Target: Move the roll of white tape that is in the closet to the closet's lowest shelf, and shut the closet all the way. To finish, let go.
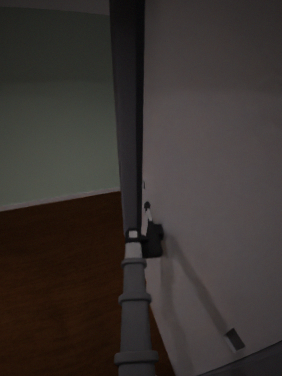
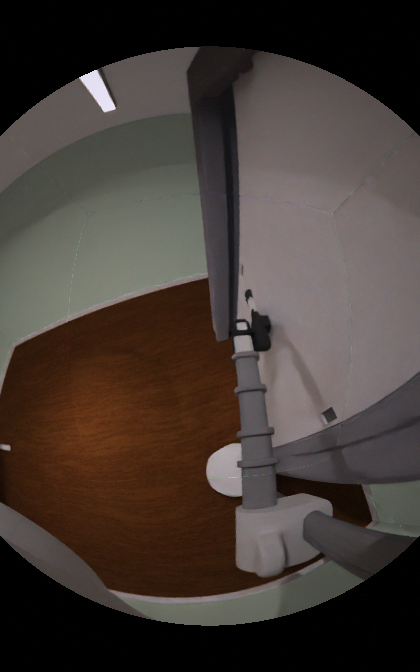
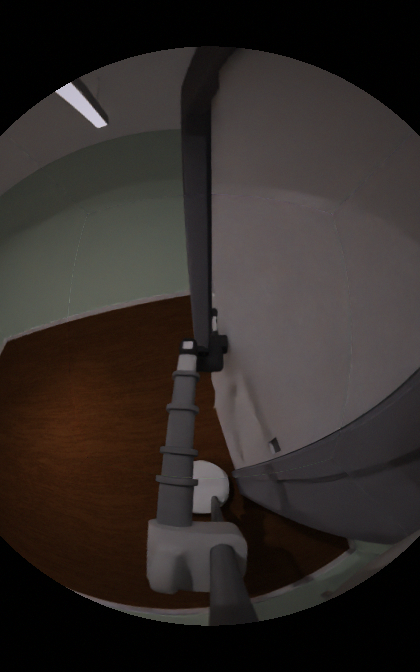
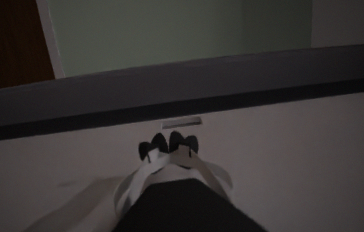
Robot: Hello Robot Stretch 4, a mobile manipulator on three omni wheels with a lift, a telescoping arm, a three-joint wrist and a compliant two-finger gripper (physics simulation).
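Places are measured from the robot's base along level axes (x back, y left, z down), in metres.
Pixels of known places: gripper, fingertip midpoint: (image 1: 146, 204) (image 4: 168, 144).
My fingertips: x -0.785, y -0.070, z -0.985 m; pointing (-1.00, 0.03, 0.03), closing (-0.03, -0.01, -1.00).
Observation:
Ahead of a thing's pixels: the offset from my fingertips to its top centre. "spot": to the spot under its first point. Level surfaces: height alone.
The closet's pale sliding door (image 1: 215, 150) (image 2: 290, 250) (image 3: 280, 300) (image 4: 280, 150) stands across the opening and reaches close to the grey left post (image 1: 131, 125) (image 2: 215, 225) (image 3: 197, 225) (image 4: 200, 85). A narrow dark strip runs between them; whether a gap remains there I cannot tell. The shelves and the roll of white tape do not show. My gripper (image 1: 147, 205) (image 2: 248, 295) (image 3: 214, 312) (image 4: 168, 144) is in front of the door near its left edge, fingertips together and empty. A small recessed handle {spot: dx -0.193, dy +0.001, dz -0.013 m} (image 1: 144, 185) (image 2: 242, 269) (image 4: 181, 122) lies just beyond the fingertips.
A second recessed handle {spot: dx +0.609, dy -0.188, dz -0.013 m} (image 1: 235, 340) (image 2: 329, 415) (image 3: 274, 445) is at the door's right side, by the grey right part of the closet (image 2: 380, 440) (image 3: 320, 495). A green wall (image 1: 55, 120) (image 4: 150, 35) and brown wood floor {dz +1.012 m} (image 1: 55, 285) (image 2: 125, 425) lie left.

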